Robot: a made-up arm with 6 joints.
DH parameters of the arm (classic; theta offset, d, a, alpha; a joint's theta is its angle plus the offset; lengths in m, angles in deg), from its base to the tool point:
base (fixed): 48.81 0 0.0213 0
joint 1: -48.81 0.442 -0.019 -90
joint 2: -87.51 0 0.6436 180
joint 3: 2.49 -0.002 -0.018 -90
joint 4: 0 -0.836 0.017 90
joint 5: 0 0.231 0.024 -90
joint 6: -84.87 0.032 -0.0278 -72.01
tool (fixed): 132.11 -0.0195 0 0
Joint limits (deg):
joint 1: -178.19..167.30
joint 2: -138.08..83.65
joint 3: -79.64..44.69
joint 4: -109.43..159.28
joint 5: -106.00..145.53
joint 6: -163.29..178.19
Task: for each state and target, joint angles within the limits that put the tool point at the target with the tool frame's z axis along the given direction. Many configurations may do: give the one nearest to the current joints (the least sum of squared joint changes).
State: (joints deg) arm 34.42 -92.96 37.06 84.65 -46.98 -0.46
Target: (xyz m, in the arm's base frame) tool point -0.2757 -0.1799 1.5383 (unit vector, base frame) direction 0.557 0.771 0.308
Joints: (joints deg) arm 41.31 -66.89 -7.90 89.53 -98.11 37.00
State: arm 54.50 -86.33 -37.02 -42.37 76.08 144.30
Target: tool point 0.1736 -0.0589 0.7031 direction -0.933 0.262 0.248
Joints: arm 63.60 -128.68 -64.59 -47.13 51.05 112.09
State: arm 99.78 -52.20 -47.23 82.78 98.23 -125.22
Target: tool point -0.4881 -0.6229 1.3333 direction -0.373 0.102 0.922
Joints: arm 61.63 -85.78 0.59 130.01 121.31 -163.29
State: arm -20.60 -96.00 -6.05 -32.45 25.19 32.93
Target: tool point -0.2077 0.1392 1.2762 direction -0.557 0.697 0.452
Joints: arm -70.73 -79.23 -12.24 -44.21 -25.85 23.20
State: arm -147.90 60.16 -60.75 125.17 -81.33 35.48
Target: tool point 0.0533 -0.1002 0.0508 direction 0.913 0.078 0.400
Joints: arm -159.82 69.03 -77.68 112.44 -68.51 39.26
